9 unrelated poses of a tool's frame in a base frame.
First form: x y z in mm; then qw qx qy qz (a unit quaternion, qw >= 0).
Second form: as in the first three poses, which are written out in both.
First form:
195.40, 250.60, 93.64, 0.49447, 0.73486, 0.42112, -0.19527
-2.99, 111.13, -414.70, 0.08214, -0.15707, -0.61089, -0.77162
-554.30, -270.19, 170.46, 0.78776, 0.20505, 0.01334, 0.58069
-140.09, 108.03, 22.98, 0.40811, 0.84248, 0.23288, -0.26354
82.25, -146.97, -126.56, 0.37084, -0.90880, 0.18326, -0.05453
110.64, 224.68, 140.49, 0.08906, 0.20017, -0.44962, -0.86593
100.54, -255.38, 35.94, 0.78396, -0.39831, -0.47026, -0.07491
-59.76, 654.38, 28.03, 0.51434, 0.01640, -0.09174, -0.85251
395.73, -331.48, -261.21, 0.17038, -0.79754, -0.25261, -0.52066
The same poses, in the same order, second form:
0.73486, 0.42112, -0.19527, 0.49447, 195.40, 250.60, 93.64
-0.15707, -0.61089, -0.77162, 0.08214, -2.99, 111.13, -414.70
0.20505, 0.01334, 0.58069, 0.78776, -554.30, -270.19, 170.46
0.84248, 0.23288, -0.26354, 0.40811, -140.09, 108.03, 22.98
-0.90880, 0.18326, -0.05453, 0.37084, 82.25, -146.97, -126.56
0.20017, -0.44962, -0.86593, 0.08906, 110.64, 224.68, 140.49
-0.39831, -0.47026, -0.07491, 0.78396, 100.54, -255.38, 35.94
0.01640, -0.09174, -0.85251, 0.51434, -59.76, 654.38, 28.03
-0.79754, -0.25261, -0.52066, 0.17038, 395.73, -331.48, -261.21

